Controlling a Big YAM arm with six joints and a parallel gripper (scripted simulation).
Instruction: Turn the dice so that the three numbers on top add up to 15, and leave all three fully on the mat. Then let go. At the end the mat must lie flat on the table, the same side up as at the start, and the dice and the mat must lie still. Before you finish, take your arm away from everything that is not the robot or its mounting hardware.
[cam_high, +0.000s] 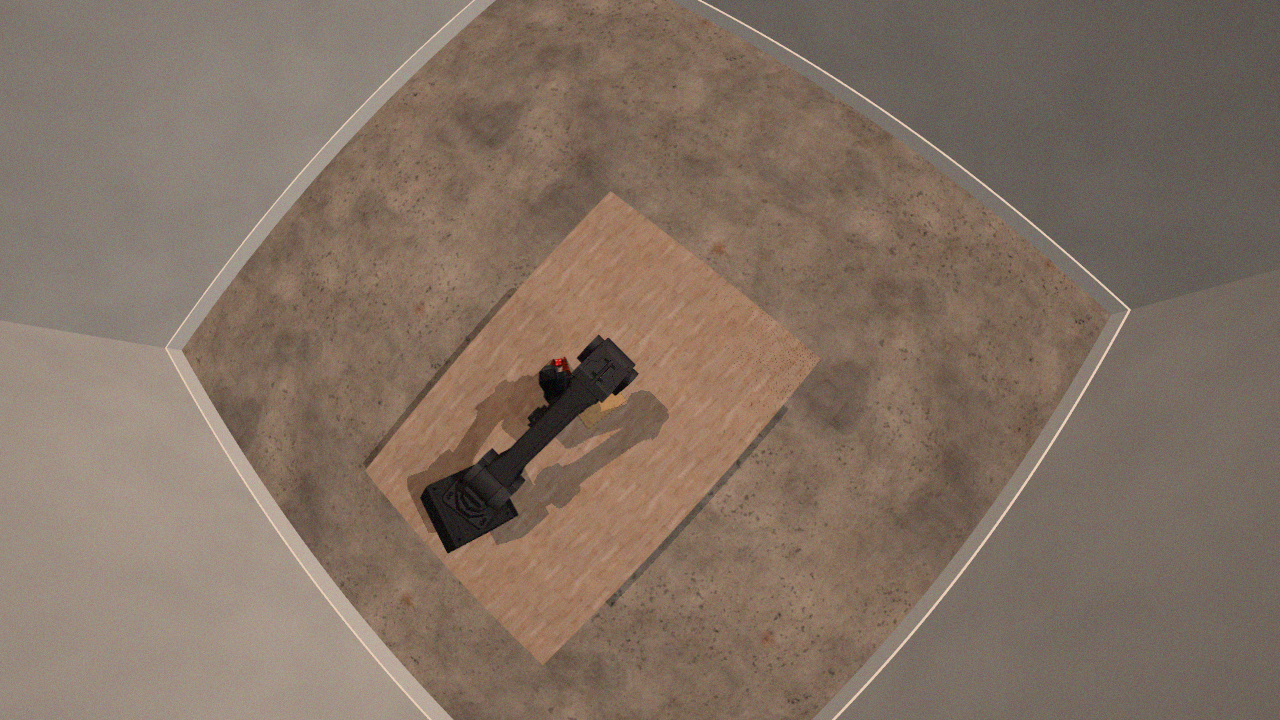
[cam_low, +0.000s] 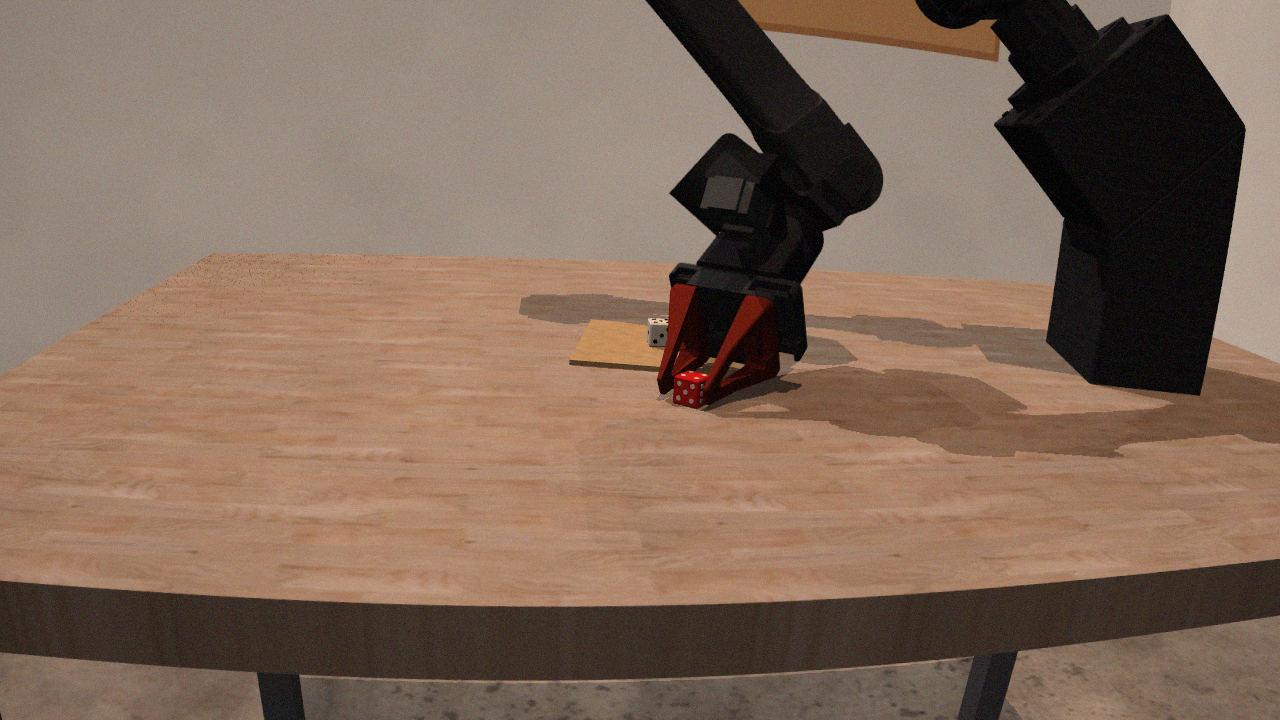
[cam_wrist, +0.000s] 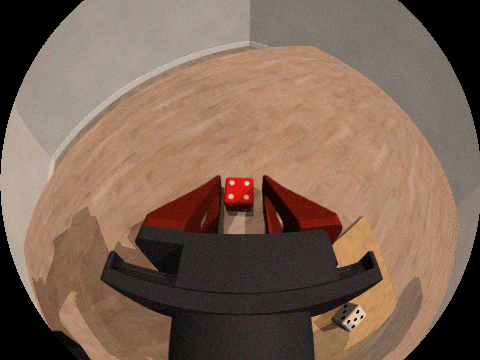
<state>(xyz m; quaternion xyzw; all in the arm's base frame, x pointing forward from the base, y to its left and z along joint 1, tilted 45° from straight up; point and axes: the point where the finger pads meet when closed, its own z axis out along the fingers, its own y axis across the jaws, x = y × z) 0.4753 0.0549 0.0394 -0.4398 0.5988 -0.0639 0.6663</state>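
The red die lies right at my hand. Also, from my hand: tan mat (140 mm to the right, 50 mm behind, 10 mm below); then black die (120 mm to the right, 100 mm behind); then white die (140 mm to the right, 40 mm behind).
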